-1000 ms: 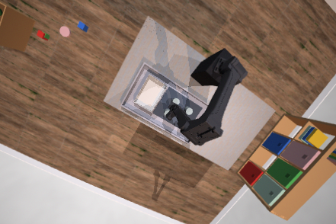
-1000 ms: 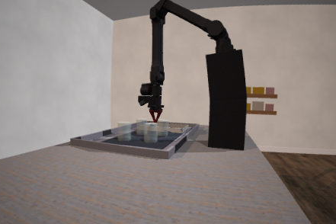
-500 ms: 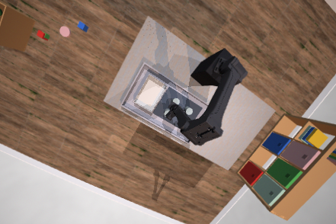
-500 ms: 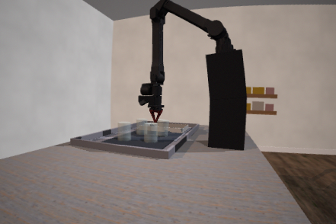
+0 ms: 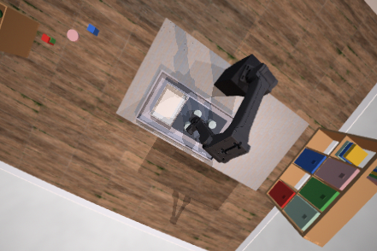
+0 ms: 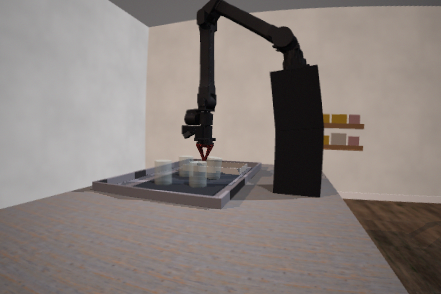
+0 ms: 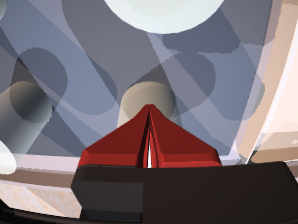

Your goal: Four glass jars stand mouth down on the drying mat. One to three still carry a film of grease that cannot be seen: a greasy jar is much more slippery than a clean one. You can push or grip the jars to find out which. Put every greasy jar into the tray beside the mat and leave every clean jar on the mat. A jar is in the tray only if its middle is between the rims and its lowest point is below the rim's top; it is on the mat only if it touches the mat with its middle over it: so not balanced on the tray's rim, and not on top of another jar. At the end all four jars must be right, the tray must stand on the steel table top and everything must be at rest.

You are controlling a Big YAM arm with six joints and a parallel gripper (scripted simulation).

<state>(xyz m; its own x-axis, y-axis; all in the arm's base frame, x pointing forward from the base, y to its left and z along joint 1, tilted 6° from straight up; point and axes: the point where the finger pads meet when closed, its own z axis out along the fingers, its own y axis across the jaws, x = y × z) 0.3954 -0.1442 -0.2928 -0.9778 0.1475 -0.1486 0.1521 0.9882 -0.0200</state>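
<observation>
Now: hand 8 cm to the right of the dark drying mat, 8 cm above it and 3 cm short of it. From my hand the other things lie so: pale tray: 24 cm to the right, 8 cm below, 1 cm behind.
</observation>
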